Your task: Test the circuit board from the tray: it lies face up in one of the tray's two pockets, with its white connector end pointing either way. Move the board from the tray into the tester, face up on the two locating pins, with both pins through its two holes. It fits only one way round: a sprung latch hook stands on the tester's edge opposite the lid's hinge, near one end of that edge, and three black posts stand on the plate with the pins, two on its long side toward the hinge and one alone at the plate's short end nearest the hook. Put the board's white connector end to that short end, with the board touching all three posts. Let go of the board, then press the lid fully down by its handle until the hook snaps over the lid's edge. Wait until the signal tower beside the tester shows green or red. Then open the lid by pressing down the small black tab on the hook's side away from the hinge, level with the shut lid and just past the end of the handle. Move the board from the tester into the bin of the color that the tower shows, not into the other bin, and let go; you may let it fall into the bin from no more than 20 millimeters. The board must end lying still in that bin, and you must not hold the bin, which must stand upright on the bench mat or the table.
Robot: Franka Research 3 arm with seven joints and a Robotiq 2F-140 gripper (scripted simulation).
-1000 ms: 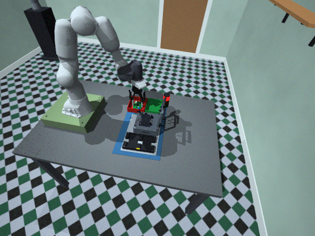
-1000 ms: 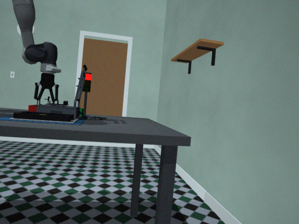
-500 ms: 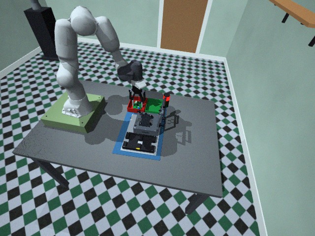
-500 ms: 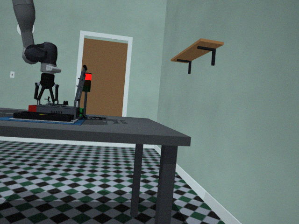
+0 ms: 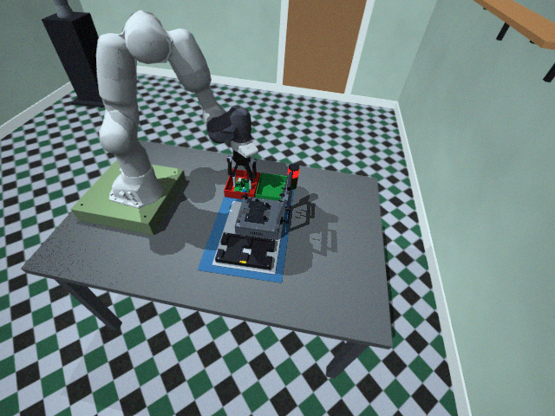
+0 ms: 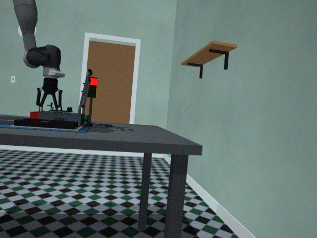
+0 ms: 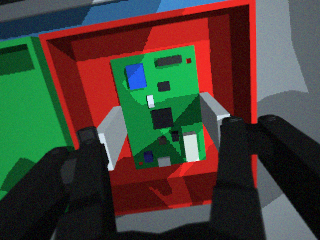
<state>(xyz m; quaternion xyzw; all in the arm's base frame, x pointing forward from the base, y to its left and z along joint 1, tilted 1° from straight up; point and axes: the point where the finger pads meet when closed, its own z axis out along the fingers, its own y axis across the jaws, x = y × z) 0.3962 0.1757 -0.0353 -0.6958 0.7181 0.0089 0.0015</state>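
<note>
My hand is 2 cm above the red bin. Round my hand: black latch hook (4 cm ahead, 14 cm to the right, 5 cm above); green circuit board (2 cm below); green bin (15 cm ahead, 1 cm to the right, 2 cm below).
</note>
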